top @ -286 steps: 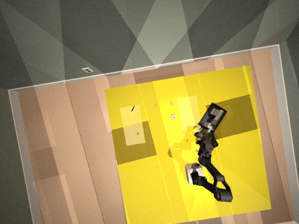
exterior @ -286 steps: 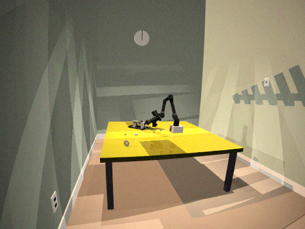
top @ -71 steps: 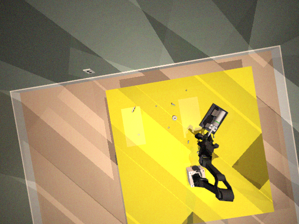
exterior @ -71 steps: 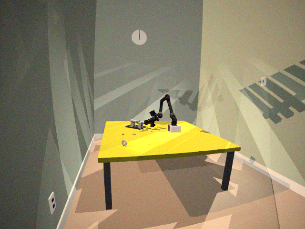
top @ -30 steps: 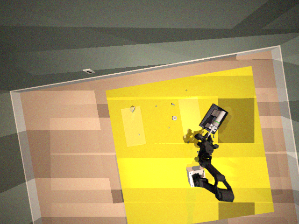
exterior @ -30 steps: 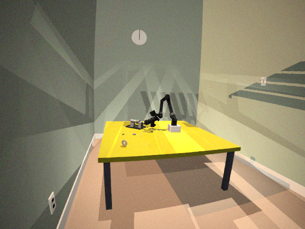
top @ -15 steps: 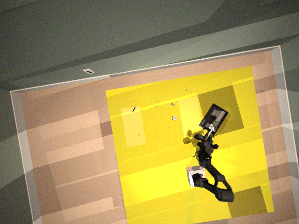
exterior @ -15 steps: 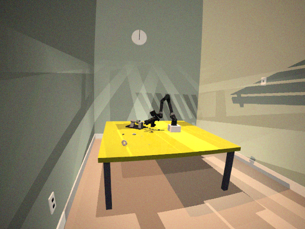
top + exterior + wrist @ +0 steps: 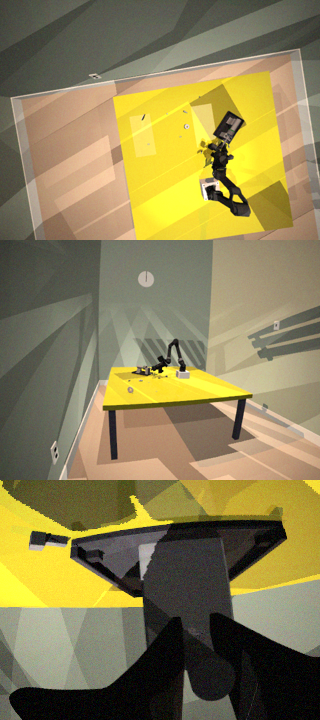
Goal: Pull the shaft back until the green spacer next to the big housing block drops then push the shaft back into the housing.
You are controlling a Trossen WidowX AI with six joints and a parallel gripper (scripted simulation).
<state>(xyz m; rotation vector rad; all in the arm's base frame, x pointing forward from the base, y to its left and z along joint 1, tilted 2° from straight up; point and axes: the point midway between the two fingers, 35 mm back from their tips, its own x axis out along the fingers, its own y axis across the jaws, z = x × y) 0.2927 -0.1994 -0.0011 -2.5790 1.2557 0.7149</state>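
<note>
My gripper tip is 3 cm short of the grey shaft, 4 cm to the left of it and 2 cm below it. Also, from my gripper tip: green spacer (7 cm ahead, 8 cm to the right, 2 cm above).
</note>
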